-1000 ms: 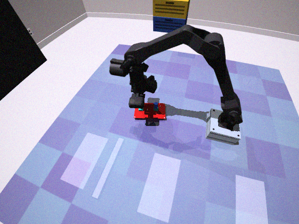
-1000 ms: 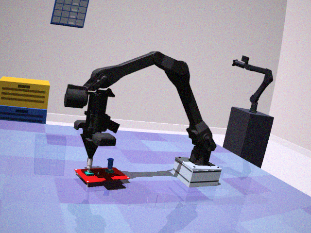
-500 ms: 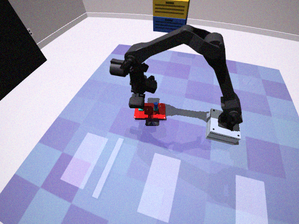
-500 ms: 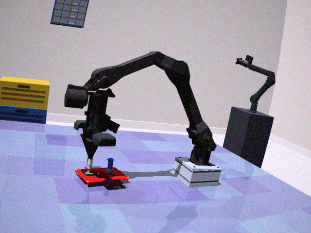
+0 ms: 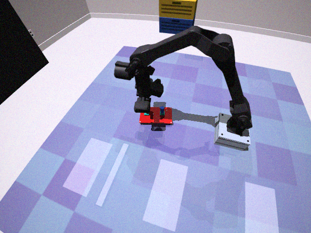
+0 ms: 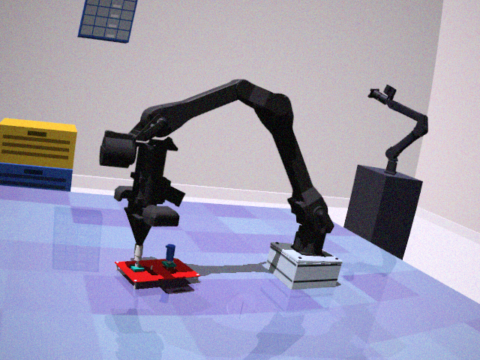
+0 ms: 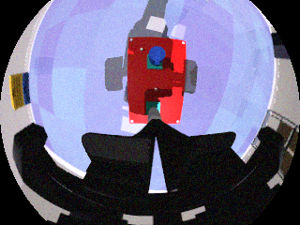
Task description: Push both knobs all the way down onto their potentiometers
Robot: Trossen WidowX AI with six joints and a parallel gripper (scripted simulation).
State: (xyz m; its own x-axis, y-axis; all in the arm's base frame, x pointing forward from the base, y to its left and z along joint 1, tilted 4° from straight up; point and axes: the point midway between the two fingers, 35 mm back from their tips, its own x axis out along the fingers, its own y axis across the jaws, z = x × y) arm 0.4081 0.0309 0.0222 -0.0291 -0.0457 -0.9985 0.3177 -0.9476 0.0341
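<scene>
My gripper tip is now 3 cm above the potentiometer with white knob. From my gripper tip the other things lie so: potentiometer with blue knob: 7 cm behind, 3 cm to the right, 3 cm below.
</scene>
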